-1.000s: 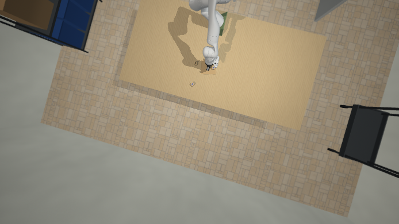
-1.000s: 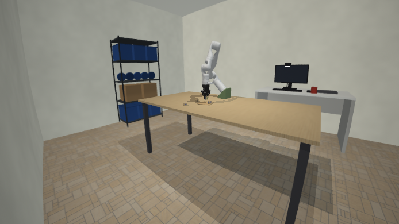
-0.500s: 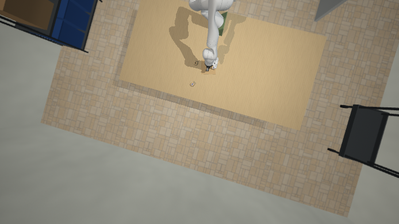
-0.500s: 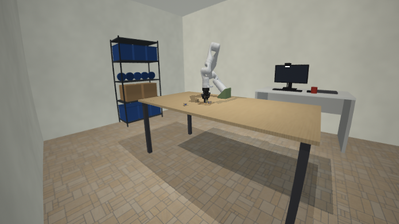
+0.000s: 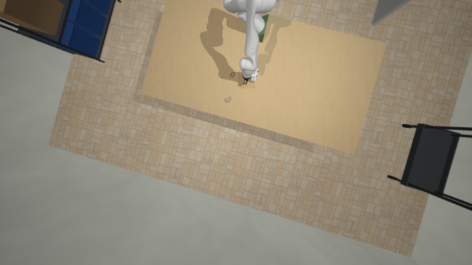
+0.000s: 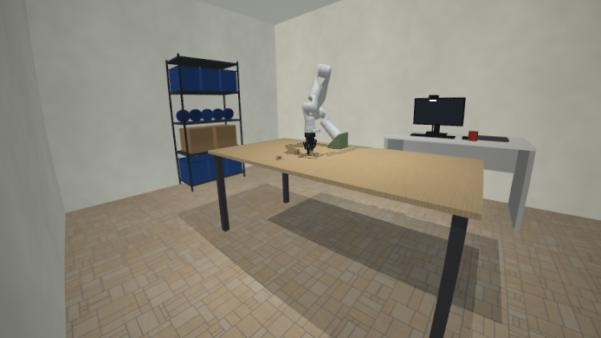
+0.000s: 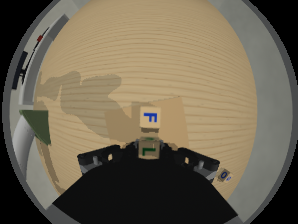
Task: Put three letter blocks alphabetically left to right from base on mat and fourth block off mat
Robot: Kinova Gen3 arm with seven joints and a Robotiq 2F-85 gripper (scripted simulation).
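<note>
My gripper is now right at the green-marked block. Also, from my hand: tan mat: 3 cm below.
</note>
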